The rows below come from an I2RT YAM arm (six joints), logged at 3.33 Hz.
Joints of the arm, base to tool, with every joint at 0 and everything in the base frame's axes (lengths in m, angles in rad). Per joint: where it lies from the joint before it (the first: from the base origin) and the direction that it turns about. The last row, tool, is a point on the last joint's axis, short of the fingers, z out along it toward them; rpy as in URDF.
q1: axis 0 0 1 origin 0 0 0.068
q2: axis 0 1 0 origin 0.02 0.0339 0.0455
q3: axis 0 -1 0 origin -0.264 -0.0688 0
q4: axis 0 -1 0 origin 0.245 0.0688 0.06
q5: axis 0 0 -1 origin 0.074 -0.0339 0.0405
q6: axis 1 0 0 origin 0.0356 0 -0.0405
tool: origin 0 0 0 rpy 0 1.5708 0
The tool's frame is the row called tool.
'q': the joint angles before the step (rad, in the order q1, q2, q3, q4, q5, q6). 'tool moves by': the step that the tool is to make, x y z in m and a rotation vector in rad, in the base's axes. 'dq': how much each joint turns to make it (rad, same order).
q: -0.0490 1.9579 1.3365 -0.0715 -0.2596 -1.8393
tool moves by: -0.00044 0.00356 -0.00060 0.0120 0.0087 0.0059
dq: 0.0076 0.0000 -0.0004 -0.0062 -0.0061 0.0103
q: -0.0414 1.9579 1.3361 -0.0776 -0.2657 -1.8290
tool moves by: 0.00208 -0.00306 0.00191 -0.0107 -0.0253 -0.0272
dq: -0.0049 0.0008 0.0000 0.0283 0.0233 0.0069
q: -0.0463 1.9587 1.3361 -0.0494 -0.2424 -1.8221
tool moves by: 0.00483 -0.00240 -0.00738 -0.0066 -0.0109 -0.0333
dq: -0.0027 0.0255 0.0004 0.0396 0.0278 0.0145
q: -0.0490 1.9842 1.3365 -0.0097 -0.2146 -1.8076
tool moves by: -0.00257 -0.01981 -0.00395 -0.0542 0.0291 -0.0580
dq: -0.0412 0.0031 0.0000 -0.0286 0.0481 -0.0340
